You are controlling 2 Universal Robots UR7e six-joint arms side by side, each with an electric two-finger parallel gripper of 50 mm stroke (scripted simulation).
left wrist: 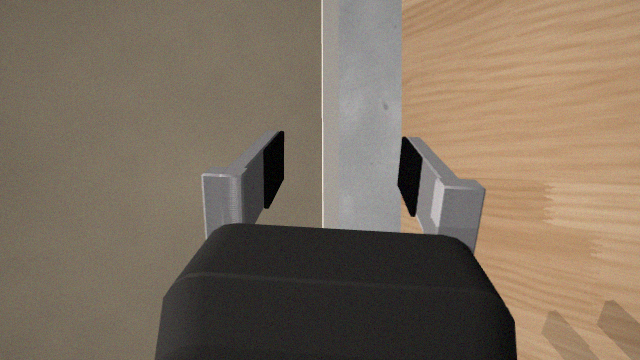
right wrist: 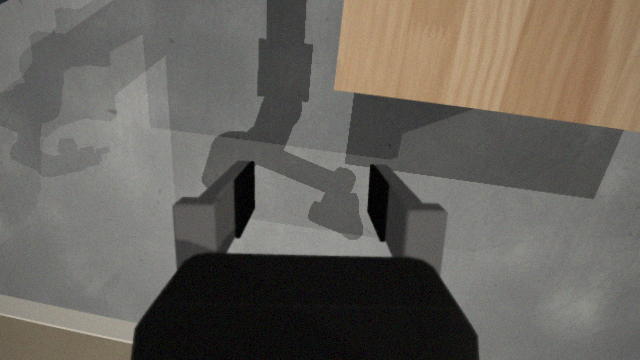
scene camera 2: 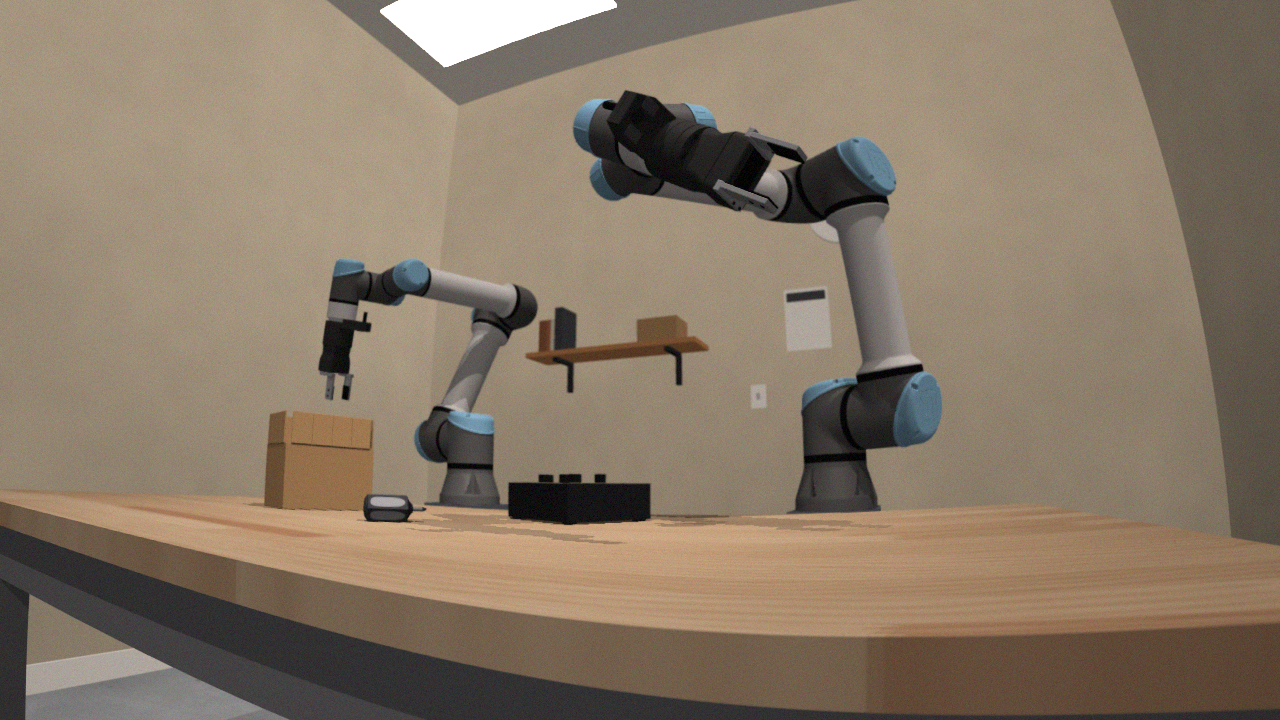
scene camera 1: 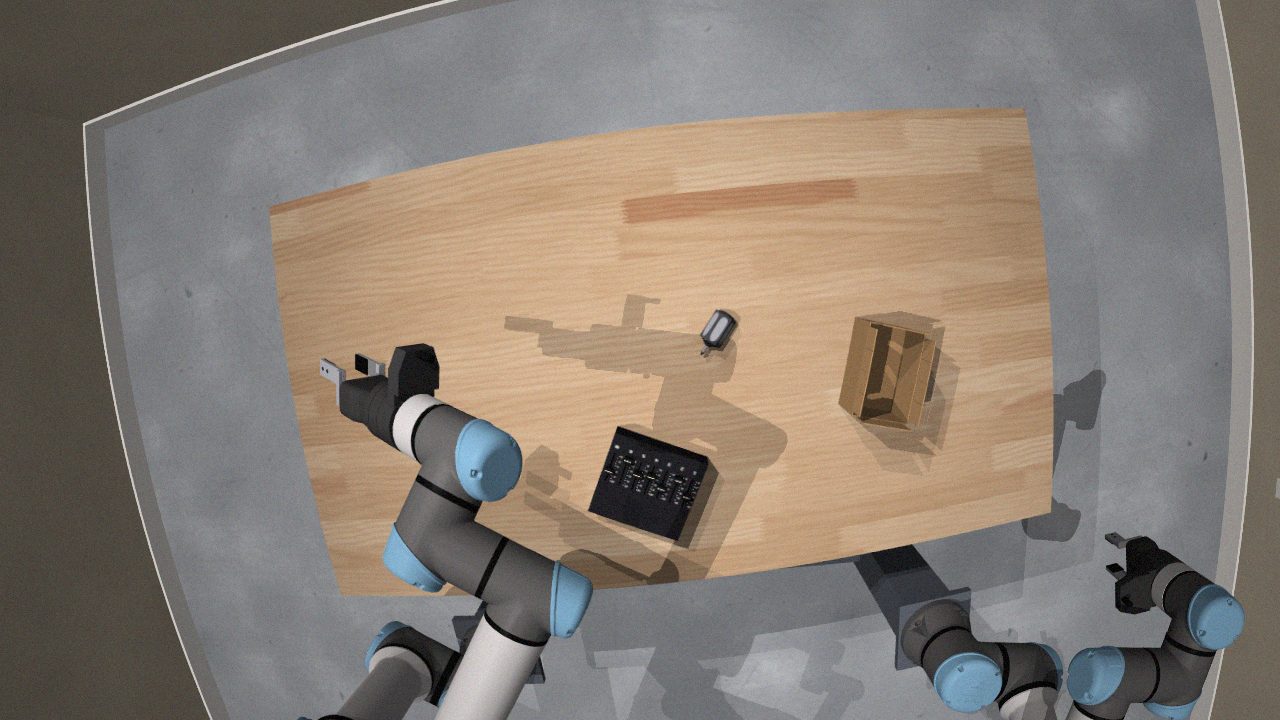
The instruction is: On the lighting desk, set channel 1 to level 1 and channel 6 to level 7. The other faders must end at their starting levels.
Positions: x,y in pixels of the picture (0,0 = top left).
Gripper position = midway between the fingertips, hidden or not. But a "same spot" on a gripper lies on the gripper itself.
Scene:
my left gripper: left wrist 341,158; scene camera 2; scene camera 1; not seen in the right wrist view (out of frame)
my right gripper: right wrist 311,186; scene camera 2; scene camera 1; not seen in the left wrist view (out of frame)
cardboard box: scene camera 2 315,469; scene camera 1 893,369; not seen in the left wrist view (out of frame); not seen in the right wrist view (out of frame)
grey-and-black tool: scene camera 2 377,507; scene camera 1 720,324; not seen in the left wrist view (out of frame); not seen in the right wrist view (out of frame)
same spot on my right gripper: [scene camera 2: 329,392] = [scene camera 1: 1111,536]
same spot on my left gripper: [scene camera 2: 767,146] = [scene camera 1: 333,375]

